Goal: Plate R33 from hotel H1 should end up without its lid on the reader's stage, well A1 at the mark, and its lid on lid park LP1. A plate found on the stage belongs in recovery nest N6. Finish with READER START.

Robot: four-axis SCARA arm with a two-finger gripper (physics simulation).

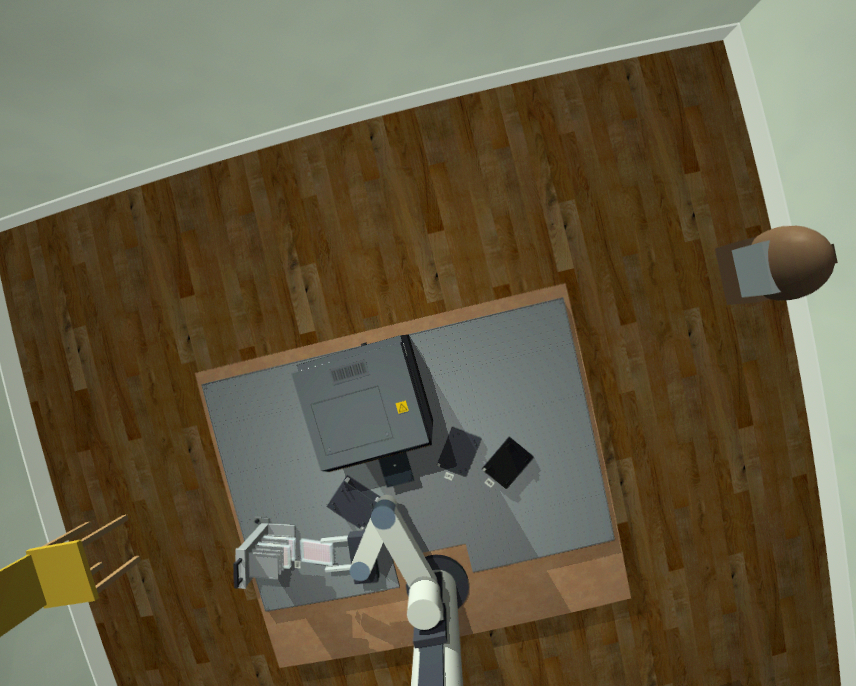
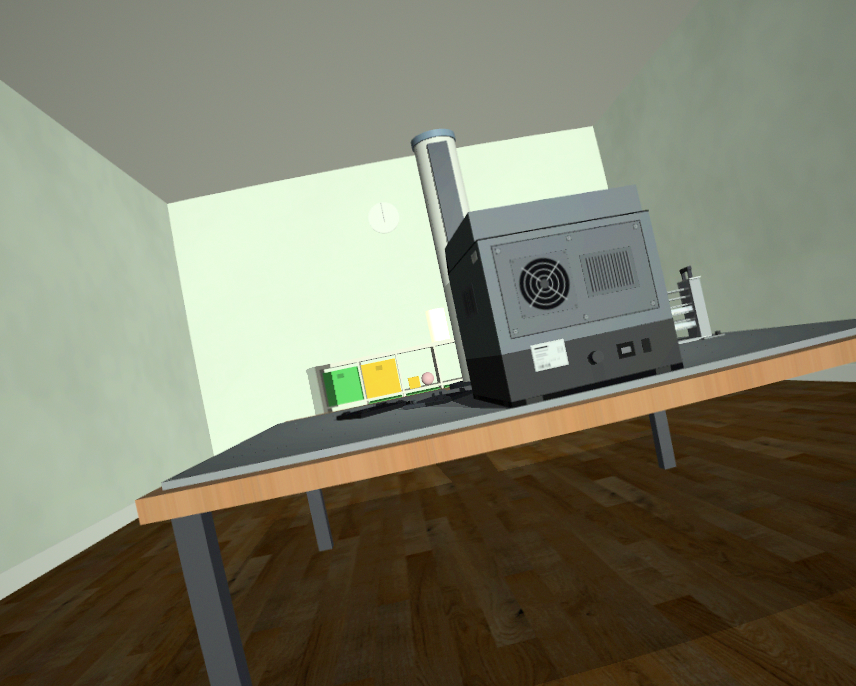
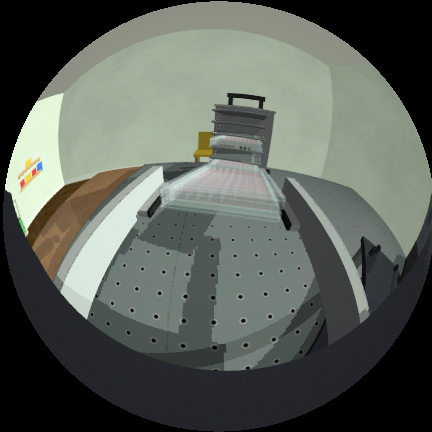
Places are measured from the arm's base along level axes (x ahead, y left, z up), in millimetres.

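Pixels of known places: gripper, fingertip midpoint: point(image 1: 323, 555) point(image 3: 222, 178).
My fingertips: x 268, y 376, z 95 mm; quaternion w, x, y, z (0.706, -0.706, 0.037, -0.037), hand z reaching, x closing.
Observation:
Behind a point stands the place of what it marks.
My gripper point(image 1: 324, 555) {y 376, x 268, z 95 mm} point(image 3: 222, 178) {y 376, x 268, z 95 mm} is shut on a clear plate with pink wells point(image 1: 315, 550) {y 402, x 291, z 93 mm} point(image 3: 215, 187) {y 349, x 261, z 100 mm}, gripped by its sides, level above the table in front of the hotel. Its label is not readable, and whether a lid is on it is hard to tell. The grey hotel point(image 1: 250, 555) {y 603, x 360, z 171 mm} point(image 2: 698, 307) {y 608, x 398, z 108 mm} point(image 3: 269, 137) {y 601, x 392, z 125 mm} stands beyond it, with another clear plate point(image 3: 235, 145) {y 494, x 295, z 107 mm} on a lower shelf. The reader point(image 1: 350, 421) {y 65, x 793, z 361 mm} point(image 2: 571, 285) {y 22, x 994, z 197 mm} has its dark stage point(image 1: 396, 468) {y 16, x 552, z 138 mm} out at the front; no plate shows on it. Which parts are LP1 and N6 cannot be told.
A dark nest point(image 1: 351, 500) {y 225, x 445, z 73 mm} lies between reader and arm. Two more dark nests point(image 1: 459, 450) {y -211, x 525, z 23 mm} point(image 1: 508, 463) {y -381, x 433, z 25 mm} with small white tags stand right of the reader. The arm column point(image 1: 444, 607) {y -49, x 101, z 257 mm} point(image 2: 443, 185) {y -10, x 77, z 693 mm} stands at the table's edge. A yellow chair point(image 1: 64, 573) point(image 3: 204, 145) stands beyond the hotel.

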